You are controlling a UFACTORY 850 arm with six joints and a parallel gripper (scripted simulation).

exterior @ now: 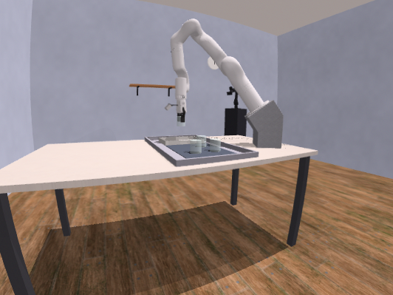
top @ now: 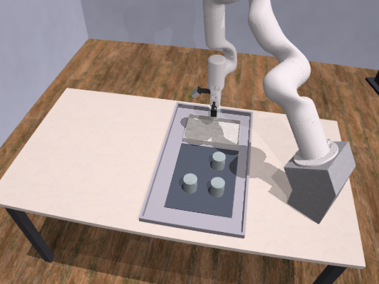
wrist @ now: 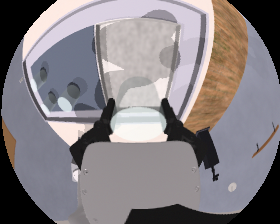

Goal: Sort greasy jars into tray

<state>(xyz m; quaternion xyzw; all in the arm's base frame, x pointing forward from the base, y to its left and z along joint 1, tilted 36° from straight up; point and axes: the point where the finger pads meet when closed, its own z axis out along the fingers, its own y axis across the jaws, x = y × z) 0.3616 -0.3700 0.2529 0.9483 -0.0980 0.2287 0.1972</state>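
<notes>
My gripper is now 16 cm above the tray. Also, from my hand: grey rimmed steel top: 20 cm to the left, 17 cm below, 8 cm ahead; dark drying mat: 30 cm to the left, 17 cm below, 9 cm ahead.
</notes>
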